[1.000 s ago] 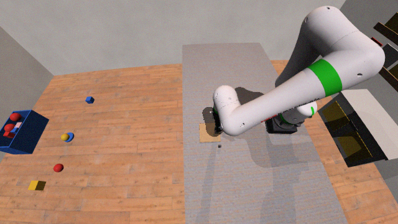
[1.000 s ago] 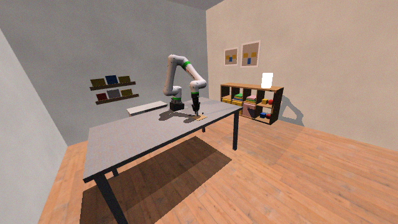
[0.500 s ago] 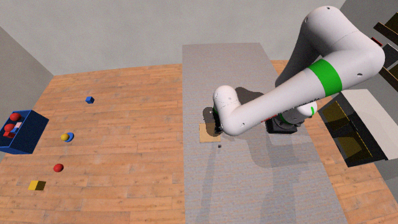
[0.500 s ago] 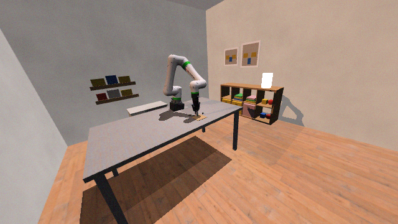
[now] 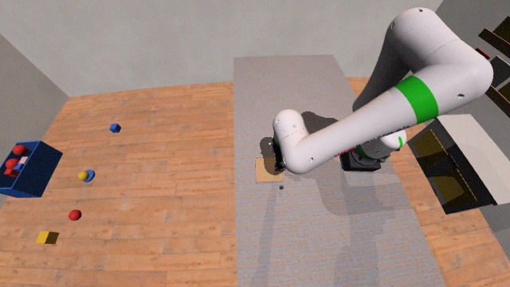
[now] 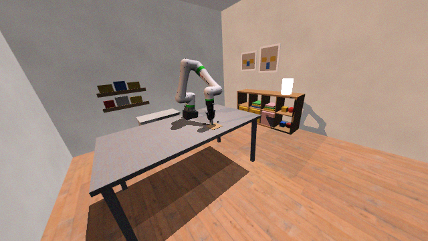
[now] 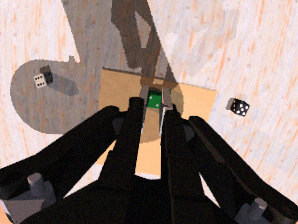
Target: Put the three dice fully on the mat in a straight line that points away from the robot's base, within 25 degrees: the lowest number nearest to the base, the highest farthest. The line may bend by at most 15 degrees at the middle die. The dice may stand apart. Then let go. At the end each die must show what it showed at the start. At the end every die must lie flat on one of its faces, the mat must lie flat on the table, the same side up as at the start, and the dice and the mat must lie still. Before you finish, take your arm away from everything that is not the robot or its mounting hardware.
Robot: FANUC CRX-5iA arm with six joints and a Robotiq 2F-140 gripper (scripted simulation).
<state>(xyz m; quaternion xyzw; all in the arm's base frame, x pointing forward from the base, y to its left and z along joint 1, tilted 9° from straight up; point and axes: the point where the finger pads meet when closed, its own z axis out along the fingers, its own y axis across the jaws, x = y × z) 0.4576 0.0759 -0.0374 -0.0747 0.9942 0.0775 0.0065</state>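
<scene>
Right now the green die is 30 mm below my hand. Also, from my hand: black die 110 mm to the left, 30 mm below, 20 mm behind; tan mat 50 mm ahead, 40 mm below, 10 mm to the left; white die 140 mm to the right, 30 mm below, 10 mm ahead.
</scene>
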